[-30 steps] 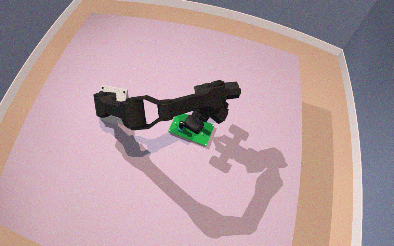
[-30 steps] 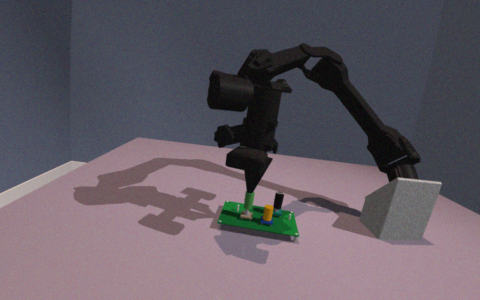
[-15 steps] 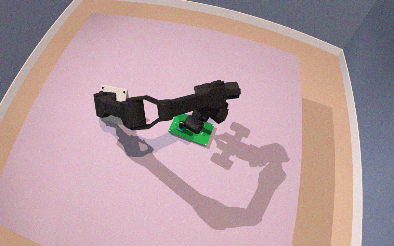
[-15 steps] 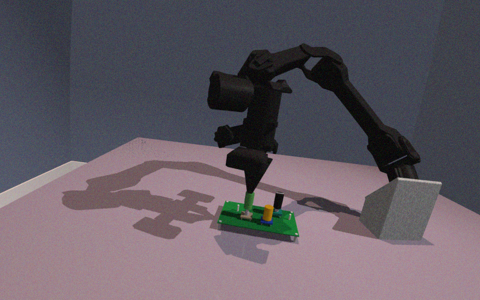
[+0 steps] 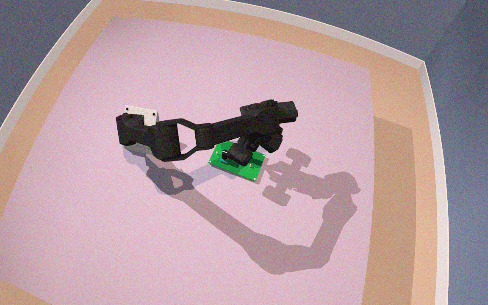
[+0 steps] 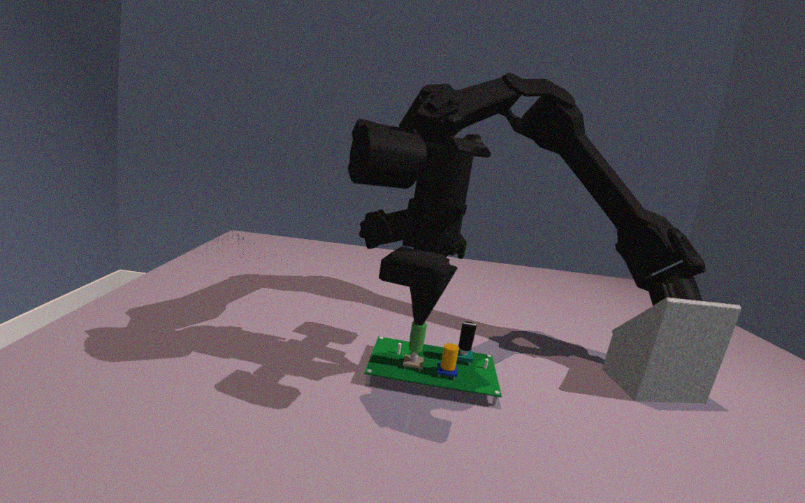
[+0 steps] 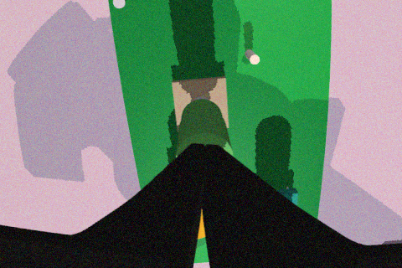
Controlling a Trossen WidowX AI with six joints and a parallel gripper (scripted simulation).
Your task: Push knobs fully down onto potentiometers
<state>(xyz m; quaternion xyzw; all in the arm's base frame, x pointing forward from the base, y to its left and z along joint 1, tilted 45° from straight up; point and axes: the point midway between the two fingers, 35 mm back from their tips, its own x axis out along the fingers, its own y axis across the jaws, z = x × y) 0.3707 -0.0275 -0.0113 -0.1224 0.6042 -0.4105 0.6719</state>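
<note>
Right now the green knob is 20 mm below my gripper tip. Also, from my gripper tip: black knob: 70 mm behind, 20 mm to the right, 20 mm below.
</note>
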